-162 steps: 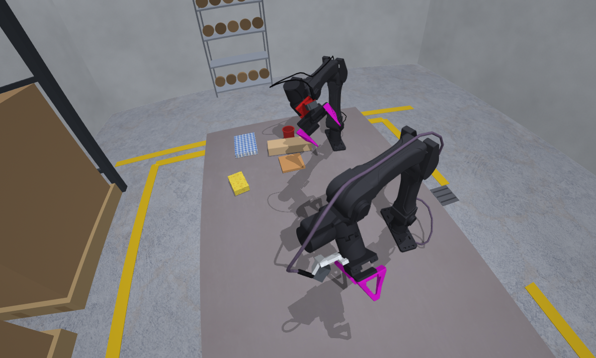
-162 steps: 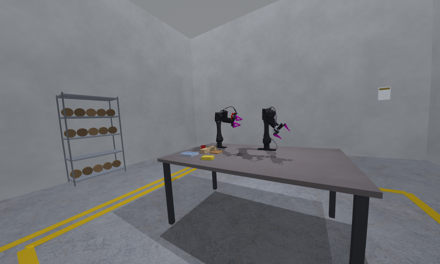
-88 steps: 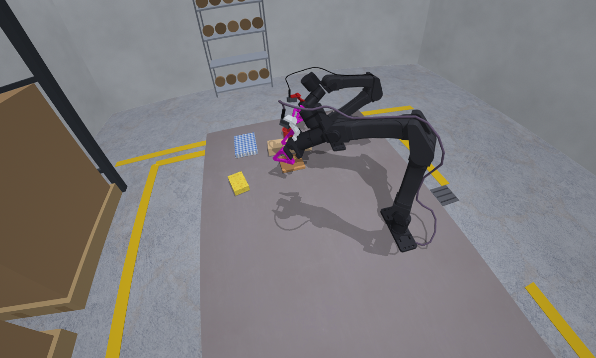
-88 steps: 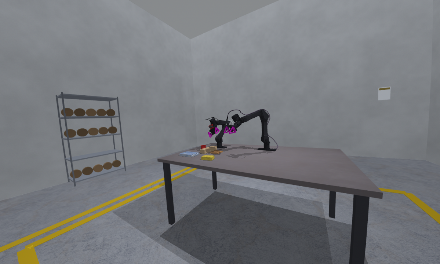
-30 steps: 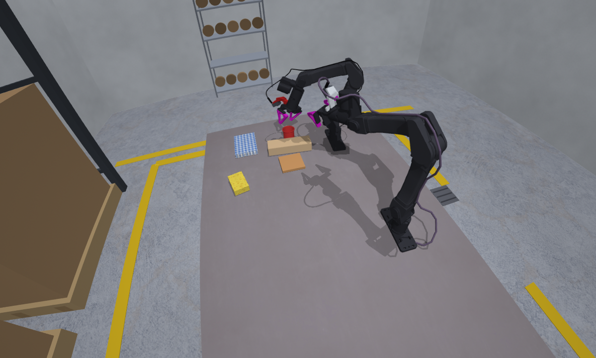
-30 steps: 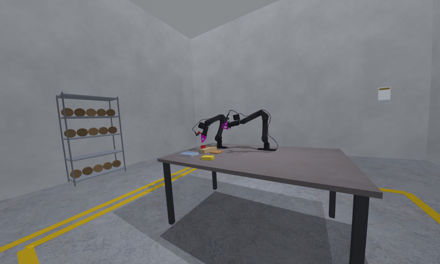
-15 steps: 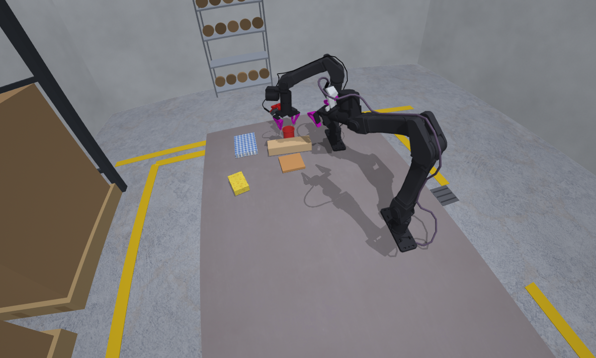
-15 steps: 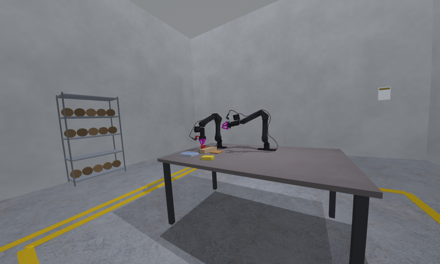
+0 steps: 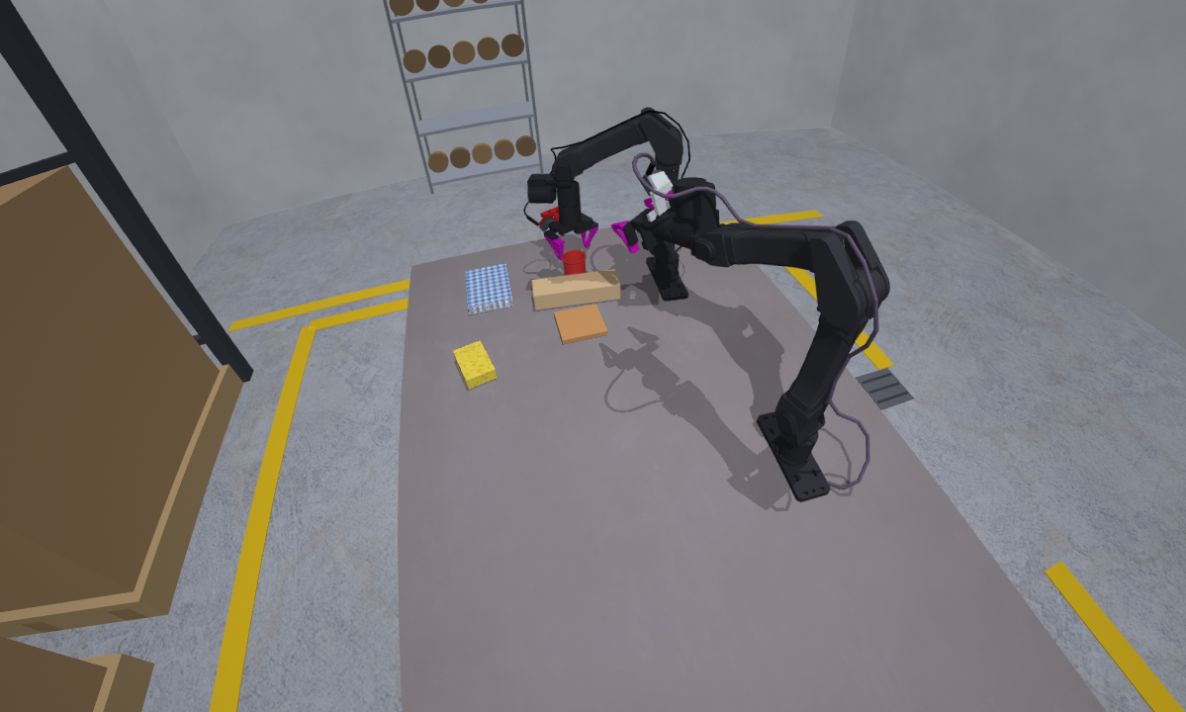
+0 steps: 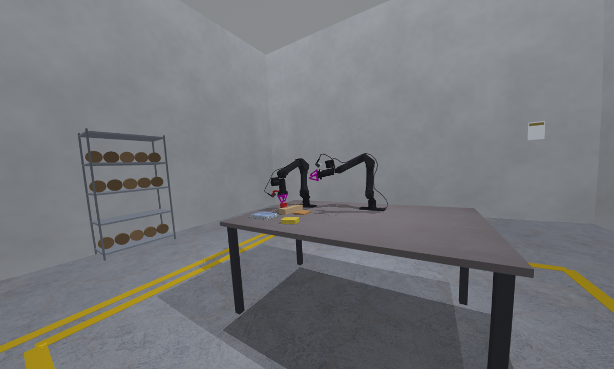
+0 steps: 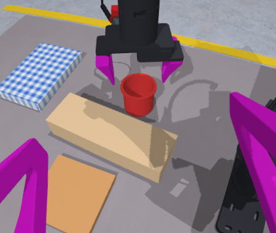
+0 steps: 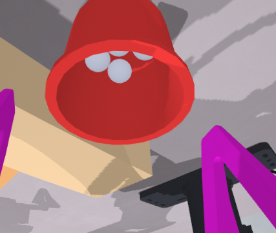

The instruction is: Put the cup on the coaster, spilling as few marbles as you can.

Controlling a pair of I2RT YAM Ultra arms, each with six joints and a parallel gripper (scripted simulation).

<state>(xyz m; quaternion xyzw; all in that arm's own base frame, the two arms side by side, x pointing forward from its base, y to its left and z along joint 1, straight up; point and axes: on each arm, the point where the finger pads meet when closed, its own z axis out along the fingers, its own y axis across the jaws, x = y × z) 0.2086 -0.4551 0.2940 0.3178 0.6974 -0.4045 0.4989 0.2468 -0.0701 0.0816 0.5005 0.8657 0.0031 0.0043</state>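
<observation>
My right hand is 5 cm above the red cup. Round my right hand: tan wooden block: 2 cm ahead, 9 cm to the left, 6 cm below; then orange square coaster: 5 cm ahead, 21 cm to the left, 8 cm below.
</observation>
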